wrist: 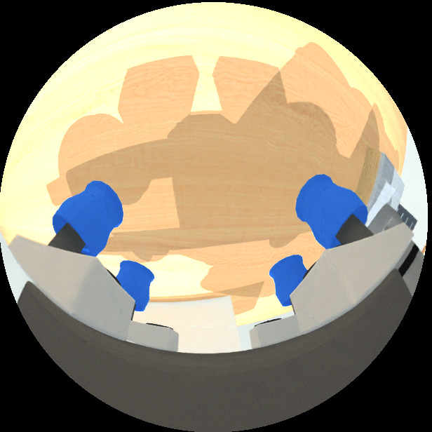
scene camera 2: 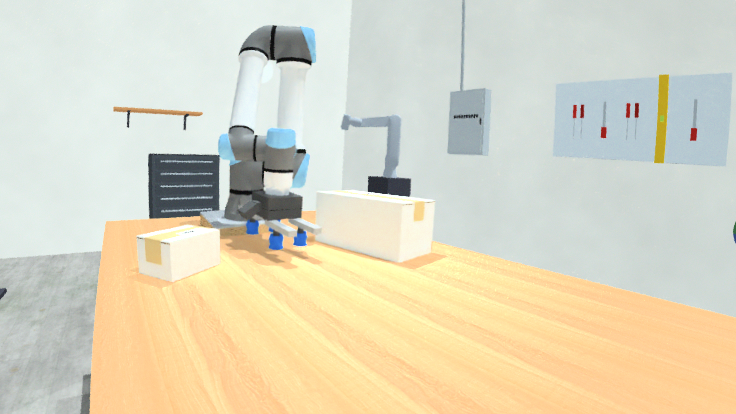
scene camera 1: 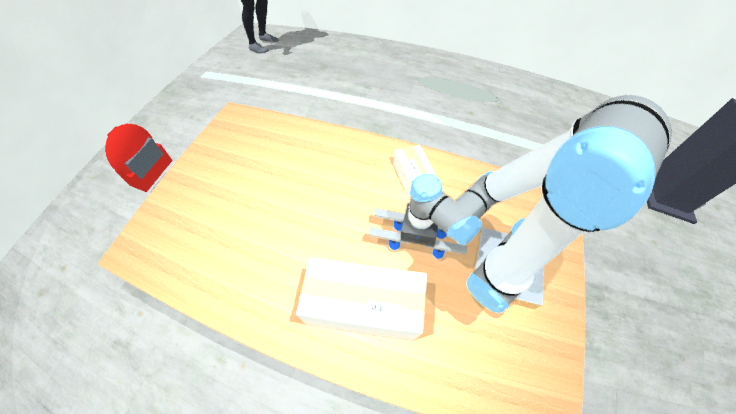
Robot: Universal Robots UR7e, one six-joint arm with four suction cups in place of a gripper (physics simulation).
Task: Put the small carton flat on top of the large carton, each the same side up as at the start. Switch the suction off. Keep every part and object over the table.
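Places are measured from the arm's base along level axes (x right, y ahead, z up), in centimetres.
Pixels of known places: end effector, tool point: (scene camera 2: 275, 238).
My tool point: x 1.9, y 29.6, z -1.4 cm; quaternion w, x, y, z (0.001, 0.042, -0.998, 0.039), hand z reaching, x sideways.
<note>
Behind a point stands the place of what it marks.
The small white carton (scene camera 1: 413, 165) @[z 3.8, x 26.7, y 38.4 cm] (scene camera 2: 180, 252) @[z 1.2, x 29.4, y 45.2 cm], with a tan tape strip on top, lies flat on the table near its edge, at the upper middle in scene camera 1. The large white carton (scene camera 1: 360, 298) @[z 10.6, x -25.0, y 39.0 cm] (scene camera 2: 370, 223) @[z 4.2, x -17.4, y 46.0 cm] (wrist: 195, 320) lies flat on the table at the lower middle there; part of it shows at the bottom of the wrist view. My suction gripper (scene camera 1: 417, 239) @[z -1.4, x 1.9, y 29.6 cm] (scene camera 2: 275, 234) @[z -1.4, x 1.9, y 29.6 cm] (wrist: 212, 247) hangs low above the table between the two cartons, its four blue cups pointing down and touching neither. No carton hangs from the cups. The small carton does not show in the wrist view.
The arm's grey base plate (scene camera 1: 535, 288) @[z 0.8, x -3.7, y -9.5 cm] (scene camera 2: 211, 218) @[z -0.3, x 12.0, y -1.0 cm] lies on the wooden table (scene camera 1: 205, 205) @[z -4.2, x -10.4, y 107.1 cm] (scene camera 2: 411, 329) @[z -4.2, x 3.7, y 83.4 cm], to the right in scene camera 1. A red and grey object (scene camera 1: 128, 149) is beyond the table's left edge. A person's legs (scene camera 1: 254, 25) show behind, on the floor.
</note>
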